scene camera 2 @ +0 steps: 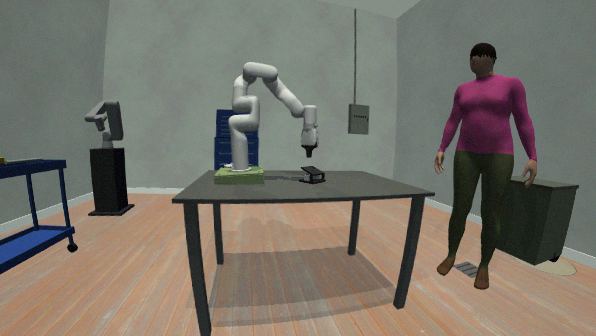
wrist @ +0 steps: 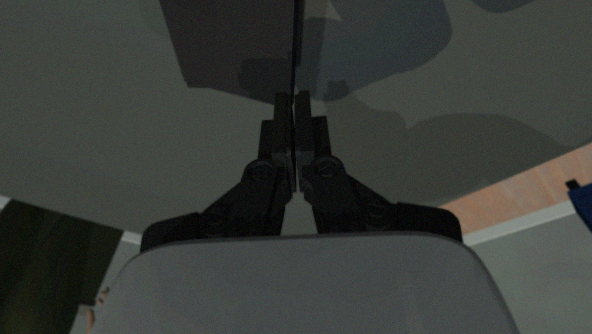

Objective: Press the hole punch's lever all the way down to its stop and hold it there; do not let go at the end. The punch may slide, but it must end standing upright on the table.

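Where they show: gripper, between the fingertips: [scene camera 2: 308,157] [wrist: 295,115]; arm's base, origin of its link: [scene camera 2: 240,170].
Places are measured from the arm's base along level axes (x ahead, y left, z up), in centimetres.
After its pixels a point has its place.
The black hole punch [scene camera 2: 312,178] @(x 38.0, y -15.6, z -2.7 cm) stands upright on the grey table [scene camera 2: 375,188] @(x 67.7, y -33.2, z -5.8 cm) [wrist: 90,140] @(x 68.4, y -18.4, z -5.8 cm). Its lever [scene camera 2: 311,170] @(x 39.3, y -10.2, z 1.0 cm) [wrist: 225,45] @(x 42.0, y -8.2, z 1.1 cm) is a flat plate, raised and sloping, with its higher end at the left in the scene view. In the wrist view the lever shows in part as a dark panel at the top, left of centre. My gripper [scene camera 2: 309,156] @(x 39.6, y -4.0, z 8.0 cm) [wrist: 295,115] @(x 39.6, y -4.0, z 8.0 cm) is shut and empty. It points down above the lever, with a visible gap between the fingertips and the plate in the scene view. The punch's underside is hard to make out.
The arm's green base block [scene camera 2: 239,177] @(x -1.3, y -11.7, z -2.2 cm) is on the table left of the punch. A person in a pink top [scene camera 2: 485,117] stands to the right of the table. A blue cart [scene camera 2: 45,235] and a second arm on a black pedestal [scene camera 2: 107,180] are at the left.
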